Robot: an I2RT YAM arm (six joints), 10 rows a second.
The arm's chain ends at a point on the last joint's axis. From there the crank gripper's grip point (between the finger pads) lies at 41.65 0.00 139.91 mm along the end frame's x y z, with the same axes.
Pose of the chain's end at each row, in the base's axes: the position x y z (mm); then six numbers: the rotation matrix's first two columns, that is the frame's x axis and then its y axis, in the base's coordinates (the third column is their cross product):
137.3 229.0 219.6 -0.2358 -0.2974 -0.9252 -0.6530 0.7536 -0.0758
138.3 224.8 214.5 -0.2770 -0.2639 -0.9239 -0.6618 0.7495 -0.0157
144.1 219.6 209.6 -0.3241 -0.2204 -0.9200 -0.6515 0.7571 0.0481
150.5 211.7 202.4 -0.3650 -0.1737 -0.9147 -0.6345 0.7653 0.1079
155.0 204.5 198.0 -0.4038 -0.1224 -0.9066 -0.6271 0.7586 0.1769
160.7 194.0 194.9 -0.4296 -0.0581 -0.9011 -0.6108 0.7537 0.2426
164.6 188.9 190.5 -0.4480 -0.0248 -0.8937 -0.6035 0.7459 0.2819
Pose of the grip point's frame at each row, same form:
228.2 298.6 129.0 -0.2358 -0.2974 -0.9252 -0.6530 0.7536 -0.0758
224.2 298.7 122.5 -0.2770 -0.2639 -0.9239 -0.6618 0.7495 -0.0157
226.6 296.5 116.9 -0.3241 -0.2204 -0.9200 -0.6515 0.7571 0.0481
230.6 291.2 109.8 -0.3650 -0.1737 -0.9147 -0.6345 0.7653 0.1079
231.4 288.9 106.6 -0.4038 -0.1224 -0.9066 -0.6271 0.7586 0.1769
235.9 283.2 107.1 -0.4296 -0.0581 -0.9011 -0.6108 0.7537 0.2426
238.2 281.0 104.4 -0.4480 -0.0248 -0.8937 -0.6035 0.7459 0.2819

